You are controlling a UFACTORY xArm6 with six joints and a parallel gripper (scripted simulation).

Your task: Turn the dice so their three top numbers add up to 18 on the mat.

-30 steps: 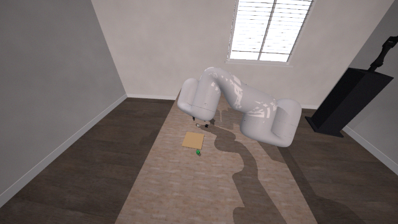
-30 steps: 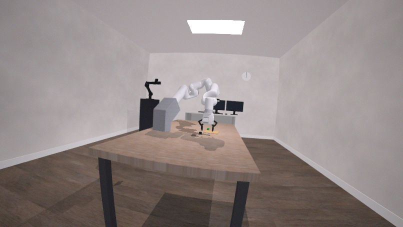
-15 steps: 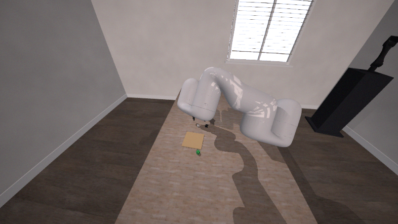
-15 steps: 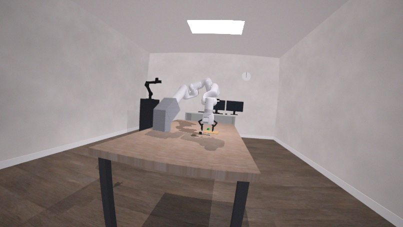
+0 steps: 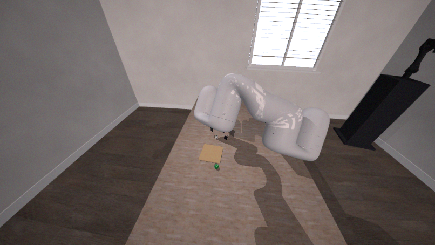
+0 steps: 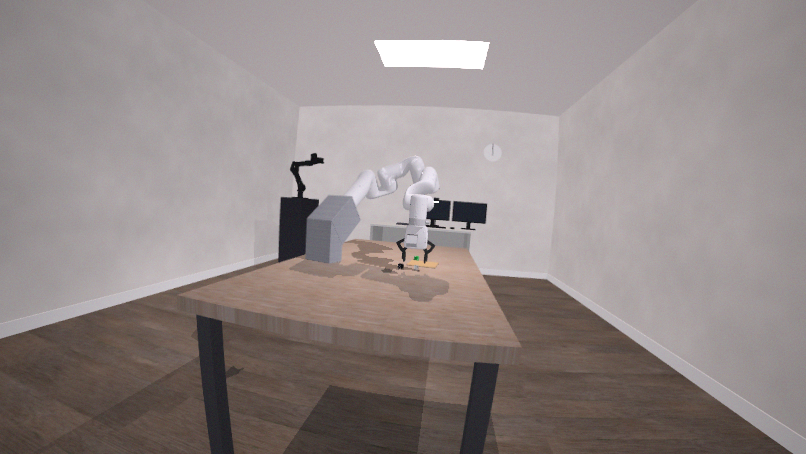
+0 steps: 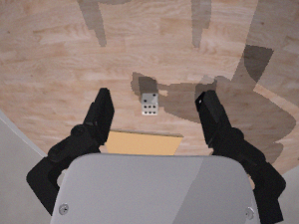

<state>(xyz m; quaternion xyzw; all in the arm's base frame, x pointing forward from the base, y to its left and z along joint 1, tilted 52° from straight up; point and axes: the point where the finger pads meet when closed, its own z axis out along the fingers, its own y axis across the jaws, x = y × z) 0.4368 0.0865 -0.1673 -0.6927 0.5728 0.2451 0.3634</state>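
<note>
My hand is 30 mm to the right of the white die and 40 mm above it. Also, from my hand: black die (70 mm behind, 20 mm to the left, 40 mm below); then mat (10 mm behind, 180 mm to the left, 50 mm below); then green die (80 mm behind, 280 mm to the left, 40 mm below).
</note>
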